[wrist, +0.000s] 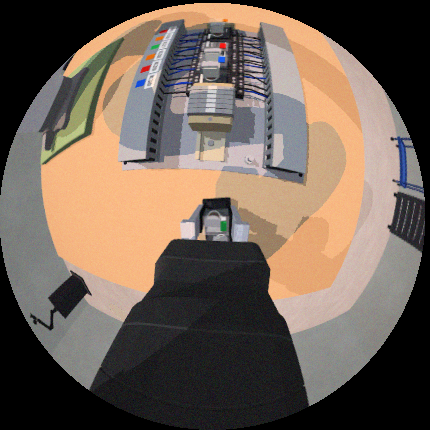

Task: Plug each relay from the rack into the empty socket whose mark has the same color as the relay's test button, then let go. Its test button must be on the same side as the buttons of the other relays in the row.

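Where they show: gripper, between the fingertips: (216, 213); arm's base, origin of its link: (61, 106).
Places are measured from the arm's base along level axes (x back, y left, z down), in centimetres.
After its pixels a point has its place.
My gripper (216, 213) {x -42.9, y -25.6, z -0.3 cm} is shut on a clear-topped relay with a green test button (223, 226) {x -43.7, y -26.1, z -3.3 cm} on its right side. The relay is in the black rack (216, 202) {x -42.8, y -24.2, z -0.6 cm}, low in the wrist view; a second relay top shows partly behind it, against the gripper body. The socket row runs away at the upper middle. Seated there are a relay with an orange button (225, 20) at the far end, and nearer ones with a red button (223, 45) {x -42.1, y -5.9, z -5.3 cm} and a blue button (221, 59) {x -42.0, y -8.8, z -5.3 cm}, all buttons on the right. A green mark (155, 46) {x -31.9, y -0.4, z -2.6 cm} is on the left duct.
Grey wiring ducts (137, 120) {x -33.0, y -14.9, z -2.6 cm} (290, 125) {x -50.0, y -14.3, z -2.6 cm} flank the row. A block of grey terminals (211, 102) {x -41.4, y -13.4, z -2.9 cm} stands at its near end on the rail. A green board with a dark object (102, 85) lies at the left. A dark screen (69, 295) is at lower left.
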